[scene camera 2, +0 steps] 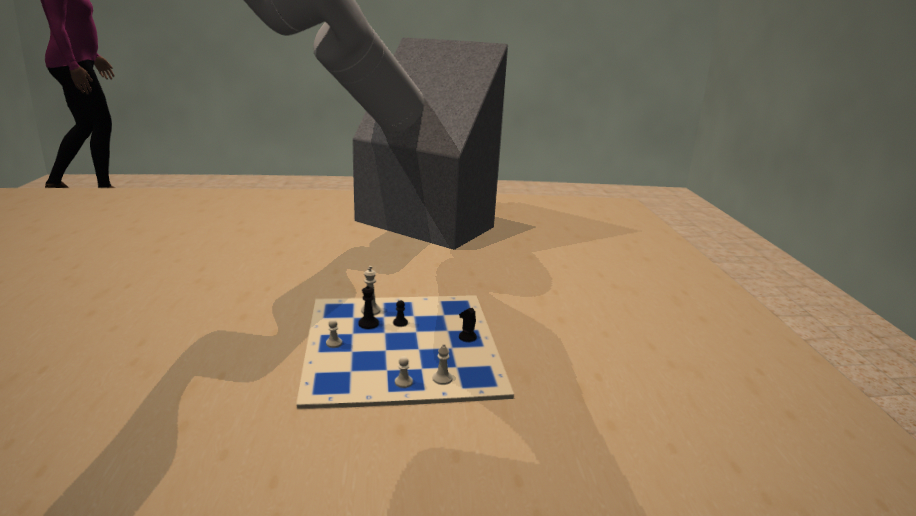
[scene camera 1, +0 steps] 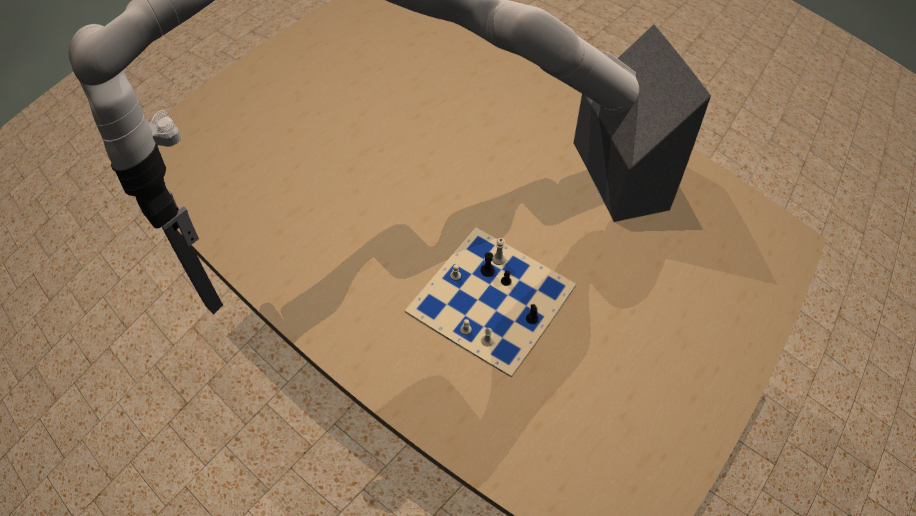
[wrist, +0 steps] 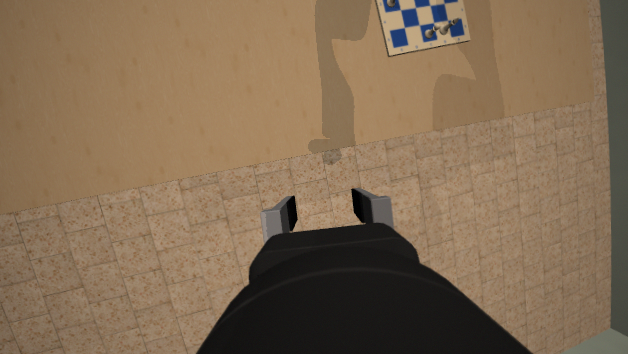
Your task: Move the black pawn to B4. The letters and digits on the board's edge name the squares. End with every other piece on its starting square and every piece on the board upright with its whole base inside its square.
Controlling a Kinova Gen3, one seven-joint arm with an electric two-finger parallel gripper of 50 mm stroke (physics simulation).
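Frame: origin at the arm's base, x ahead, y left, z up, level; centimetres.
Seen in the pictures: gripper, fingertip midpoint: [scene camera 1: 185,234] [wrist: 324,204]; arm's base, link origin: [scene camera 2: 400,109] [scene camera 1: 620,92].
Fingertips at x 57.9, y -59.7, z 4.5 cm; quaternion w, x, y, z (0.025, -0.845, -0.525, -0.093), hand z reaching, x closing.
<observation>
Offsets run from my fingertips to a thing's top centre. "pt": to the spot under its first point.
The black pawn {dx -22.7, dy +46.6, dz -22.0 cm} [scene camera 1: 506,278] [scene camera 2: 400,314] stands upright on light square C2; it does not show in the wrist view. Blue square B4 {pt dx -14.3, dy +47.7, dz -25.2 cm} [scene camera 1: 499,322] [scene camera 2: 435,358] [wrist: 439,13] carries no piece. The blue and cream board {dx -18.8, dy +45.3, dz -25.2 cm} [scene camera 1: 473,348] [scene camera 2: 349,398] [wrist: 409,49] lies on the table. My gripper [scene camera 1: 184,230] [wrist: 324,204] is open and empty, far to the left of the board in scene camera 1. In the wrist view the tiled floor shows between and beyond its fingers. The gripper is out of scene camera 2's view.
Upright: white king {dx -26.9, dy +44.2, dz -18.8 cm} [scene camera 2: 369,282] D1, tall black piece {dx -23.9, dy +42.9, dz -19.9 cm} [scene camera 1: 487,264] [scene camera 2: 368,310] D2, white pawn {dx -21.1, dy +37.8, dz -22.0 cm} [scene camera 2: 333,336] E3, black knight {dx -16.7, dy +52.9, dz -21.2 cm} [scene camera 1: 532,314] [scene camera 2: 468,324] A3, white pawn {dx -11.2, dy +42.7, dz -22.0 cm} [scene camera 2: 403,373] C5, white bishop {dx -10.3, dy +46.7, dz -20.8 cm} [scene camera 1: 487,336] [scene camera 2: 442,366] B5. Dark pedestal [scene camera 1: 647,160] [scene camera 2: 410,185] stands behind the board.
</observation>
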